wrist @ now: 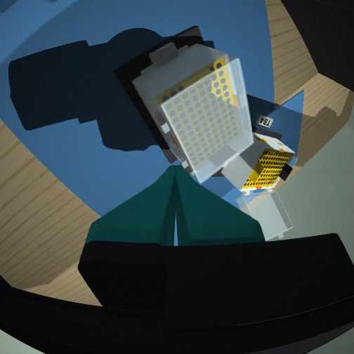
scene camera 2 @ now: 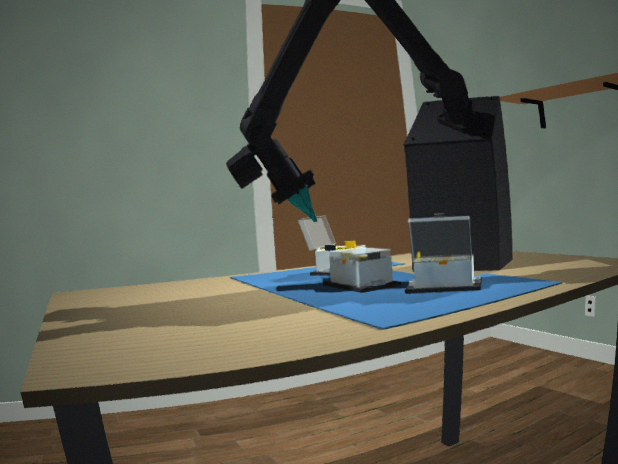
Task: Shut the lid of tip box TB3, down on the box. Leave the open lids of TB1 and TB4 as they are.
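Pixels of known places: gripper, fingertip midpoint: (scene camera 2: 316, 221); arm's base at its link origin: (scene camera 2: 462, 121).
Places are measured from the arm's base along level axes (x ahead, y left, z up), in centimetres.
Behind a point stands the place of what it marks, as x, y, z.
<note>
The middle box, TB3 (scene camera 2: 361, 272) @[35.8, 15.0, -33.7] (wrist: 187, 65), stands on a dark base. Its clear lid (scene camera 2: 372, 252) @[32.7, 13.7, -30.0] (wrist: 205, 125) lies over the box and looks nearly level in the scene view. In the wrist view the lid looks offset, with yellow rack showing past one edge; I cannot tell whether it is fully seated. My gripper (scene camera 2: 315, 220) @[41.9, 4.0, -23.1] (wrist: 175, 174) is shut and empty, above the boxes and a little to the left of TB3 in the scene view. TB4 (scene camera 2: 323, 262) @[36.0, -15.3, -34.4] (wrist: 272, 167), behind, has its lid (scene camera 2: 316, 233) @[35.3, -23.5, -27.4] (wrist: 268, 215) open. The right box, TB1 (scene camera 2: 444, 275) @[22.7, 27.8, -34.4], has its lid (scene camera 2: 440, 237) @[24.7, 30.6, -26.7] upright.
The boxes stand on a blue mat (scene camera 2: 382, 312) @[39.9, 38.0, -37.5] (wrist: 80, 170) on the wooden table (scene camera 2: 150, 350) @[78.0, 46.9, -37.8] (wrist: 30, 205). A label (wrist: 264, 121) lies near TB4. The dark pedestal (scene camera 2: 450, 190) @[7.5, 3.5, -18.0] that carries my arm stands behind TB1. My arm's shadow falls beside TB3 in the wrist view.
</note>
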